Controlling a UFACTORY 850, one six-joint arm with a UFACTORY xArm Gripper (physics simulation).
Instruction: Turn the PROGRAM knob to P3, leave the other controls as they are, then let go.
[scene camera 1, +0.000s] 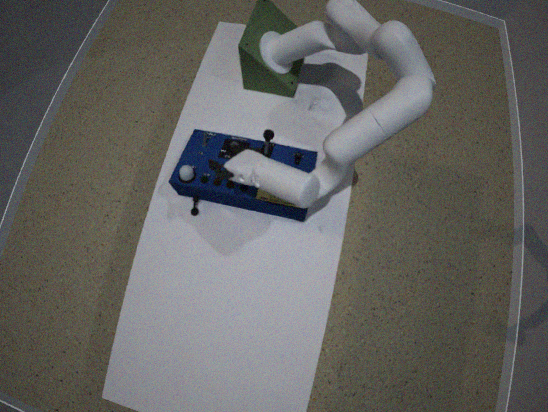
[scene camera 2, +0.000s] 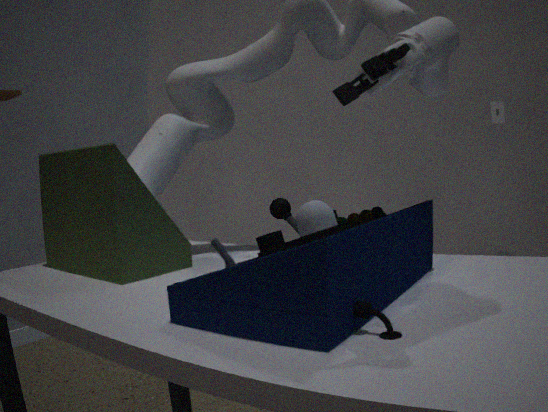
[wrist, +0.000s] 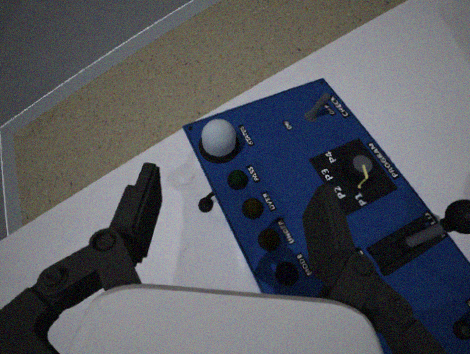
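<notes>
The PROGRAM knob (scene camera 1: 236, 145) (scene camera 2: 270, 242) (wrist: 362, 164) stands on a black plate on the blue control box (scene camera 1: 230, 199) (scene camera 2: 280, 300) (wrist: 295, 155). In the wrist view its grey top carries a bent yellow mark that points toward the P1 label; P2, P3 and P4 run around the plate. My gripper (scene camera 1: 215, 173) (scene camera 2: 345, 95) (wrist: 237, 191) is open and empty, high above the box. In the wrist view the right finger overlaps the panel next to P2, and the left finger appears over the white table beside the box.
Near the knob are the CHECK toggle (wrist: 318, 107) and a ball-topped lever (scene camera 1: 269, 135) (scene camera 2: 280, 208) (wrist: 457, 216). The white STATUS dome (scene camera 1: 187, 173) (scene camera 2: 316, 217) (wrist: 219, 137) and small round lamps line the other edge. A black hook (scene camera 1: 195, 211) (scene camera 2: 385, 322) (wrist: 205, 205) sticks out at the side. The green wedge (scene camera 1: 270, 75) (scene camera 2: 110, 215) carries the arm.
</notes>
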